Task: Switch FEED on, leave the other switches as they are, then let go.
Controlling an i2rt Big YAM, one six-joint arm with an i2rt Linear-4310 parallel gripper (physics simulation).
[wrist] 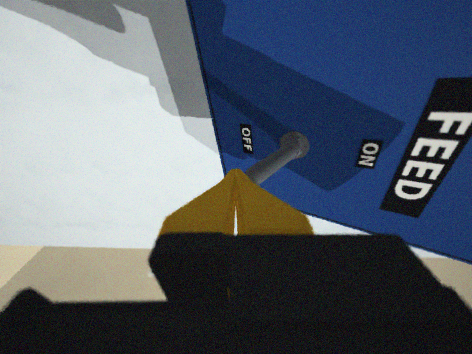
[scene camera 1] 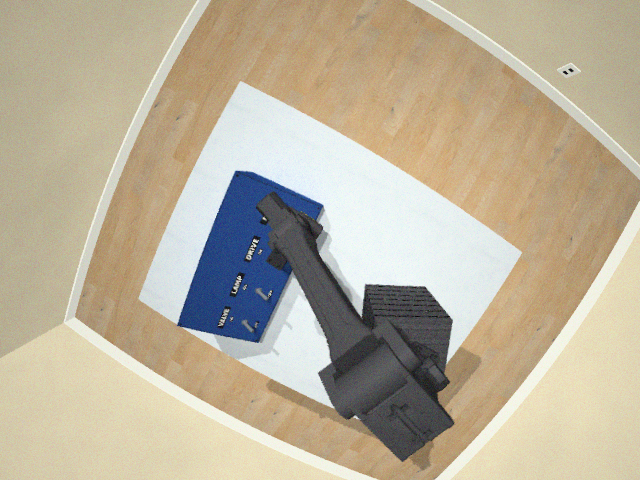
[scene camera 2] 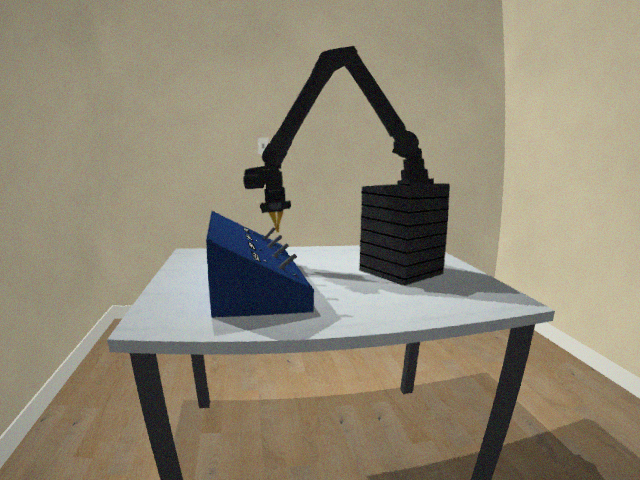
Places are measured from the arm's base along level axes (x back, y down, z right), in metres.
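Pixels of known places: gripper, fingertip midpoint: [wrist: 235, 176] [scene camera 2: 277, 232]; arm's base, origin of the base link: [scene camera 2: 415, 184].
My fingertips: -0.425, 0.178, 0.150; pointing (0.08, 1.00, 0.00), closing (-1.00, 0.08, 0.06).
Ahead of a thing's pixels: the offset from my fingertips to its middle, as dx, dy, dz. "pt": to the spot under its first point. Level surfaces: height alone.
The blue sloped console {-0.101, +0.050, -0.198} [scene camera 1: 214, 273] [scene camera 2: 248, 289] [wrist: 310, 45] carries a row of grey lever switches. In the wrist view, the FEED lever {-0.027, +0.001, -0.011} [wrist: 275, 161] [scene camera 2: 269, 234] leans from its pivot towards the OFF side, and the gripper's tips hide its end. The ON label {pt -0.084, +0.000, -0.017} [wrist: 370, 153] is on the other side, beside the FEED label {-0.106, -0.012, -0.017} [wrist: 421, 159]. My gripper [wrist: 235, 176] [scene camera 2: 277, 229] is shut and empty, its yellow tips at the lever's free end; contact is unclear. The LAMP lever {-0.006, +0.003, -0.250} [scene camera 1: 262, 293] and VALVE lever {+0.004, +0.003, -0.370} [scene camera 1: 248, 325] show in scene camera 1; the arm hides the FEED and DRIVE levers there.
The DRIVE lever {-0.015, +0.003, -0.130} [scene camera 2: 275, 241] stands beside the FEED lever, with LAMP and VALVE further along the row. The console rests on the white table {dy +0.116} [scene camera 1: 413, 217] [scene camera 2: 382, 315]. The arm's dark ribbed pedestal [scene camera 1: 408, 302] [scene camera 2: 403, 232] stands across the table from the console.
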